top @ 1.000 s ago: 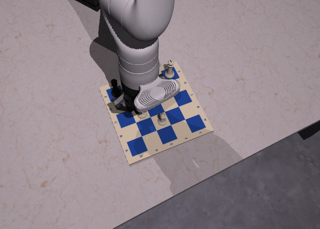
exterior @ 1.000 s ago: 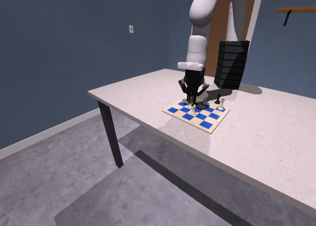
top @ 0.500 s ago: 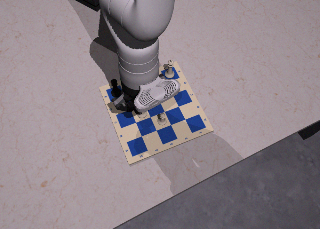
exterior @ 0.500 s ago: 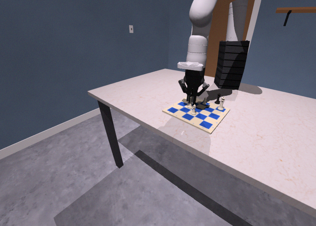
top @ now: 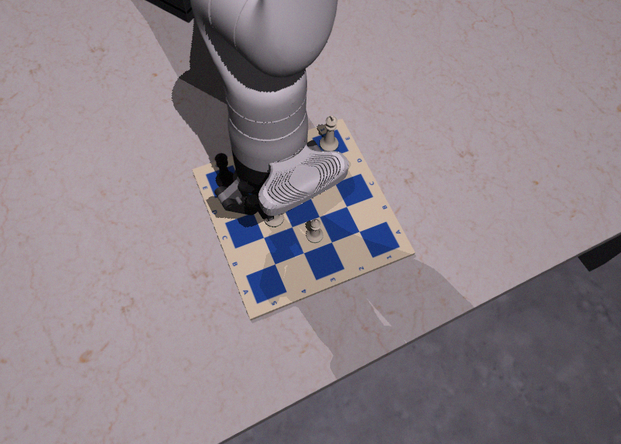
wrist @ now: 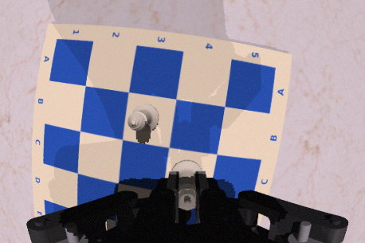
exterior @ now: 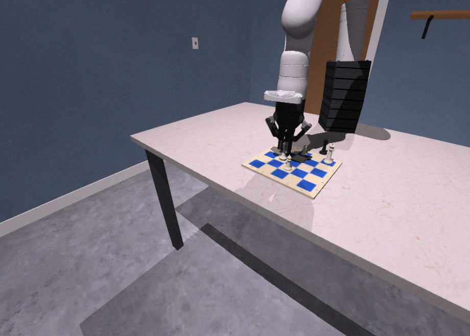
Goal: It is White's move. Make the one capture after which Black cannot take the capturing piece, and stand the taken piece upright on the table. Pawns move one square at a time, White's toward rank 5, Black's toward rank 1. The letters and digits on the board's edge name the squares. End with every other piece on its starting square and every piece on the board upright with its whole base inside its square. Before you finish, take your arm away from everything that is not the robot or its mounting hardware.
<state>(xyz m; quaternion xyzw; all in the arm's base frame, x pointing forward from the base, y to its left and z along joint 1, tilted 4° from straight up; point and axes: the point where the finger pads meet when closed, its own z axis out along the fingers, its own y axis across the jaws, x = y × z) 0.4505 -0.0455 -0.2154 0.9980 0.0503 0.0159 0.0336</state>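
The black pawn is 4 cm behind my hand and 3 cm below it. Also, from my hand: tall black piece 8 cm behind, 3 cm to the right, 1 cm below; then chessboard 5 cm below, 4 cm to the left; then white pawn 7 cm behind, 4 cm to the left, 3 cm below.
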